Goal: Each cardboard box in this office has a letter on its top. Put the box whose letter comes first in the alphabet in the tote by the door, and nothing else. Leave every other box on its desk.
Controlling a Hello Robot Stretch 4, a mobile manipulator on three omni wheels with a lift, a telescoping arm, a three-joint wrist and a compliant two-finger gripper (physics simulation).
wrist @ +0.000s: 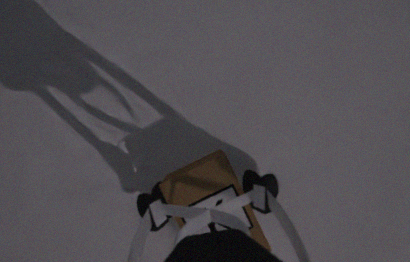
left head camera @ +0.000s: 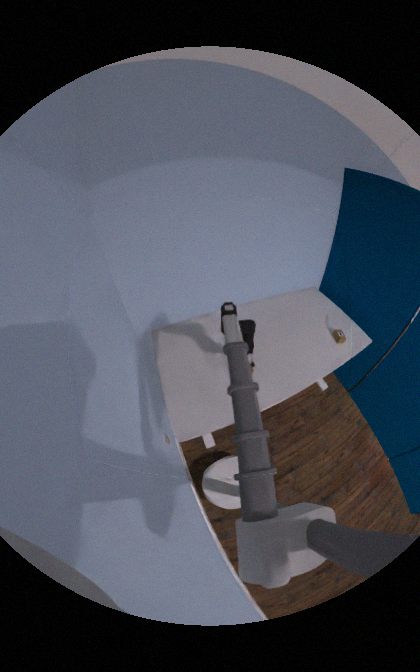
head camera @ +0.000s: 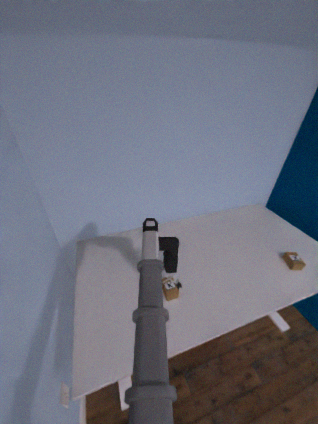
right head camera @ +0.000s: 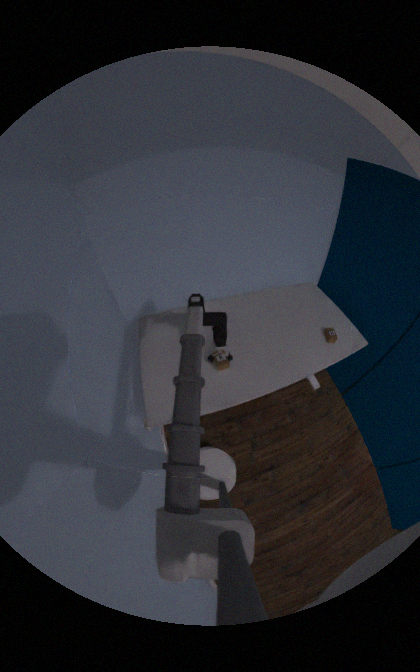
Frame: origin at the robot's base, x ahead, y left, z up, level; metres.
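Seen in the pictures: gripper, between the fingertips: (wrist: 207,190) (head camera: 168,288).
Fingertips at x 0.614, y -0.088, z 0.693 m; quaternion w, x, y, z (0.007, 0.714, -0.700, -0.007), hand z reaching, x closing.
Observation:
Offsets run from my fingertips to a thing's top centre. Level surfaces: height alone.
A cardboard box @[dx -0.012, dy -0.004, dz +0.050 m] (head camera: 171,294) (right head camera: 222,366) (wrist: 201,174) with a white letter label stands on the white desk @[dz +0.000 m] (head camera: 110,325) (left head camera: 295,355) (right head camera: 275,345). Its letter is partly covered and blurred. My gripper (head camera: 170,283) (right head camera: 220,357) (wrist: 207,190) reaches down over it, with one fingertip against each side, shut on the box. In the left head view, my arm hides most of this box. A second cardboard box @[dx +0.140, dy -0.736, dz +0.050 m] (head camera: 295,262) (left head camera: 339,336) (right head camera: 330,335) stands at the desk's right end; its letter is too blurred to read surely. The tote does not show.
My long arm (head camera: 151,350) (left head camera: 248,425) (right head camera: 186,405) stretches over the desk. Pale walls (head camera: 165,125) stand behind and left of it, and a dark blue wall (head camera: 300,165) (left head camera: 375,270) stands at the right. Wooden floor @[dz -0.720 m] (head camera: 235,370) shows in front.

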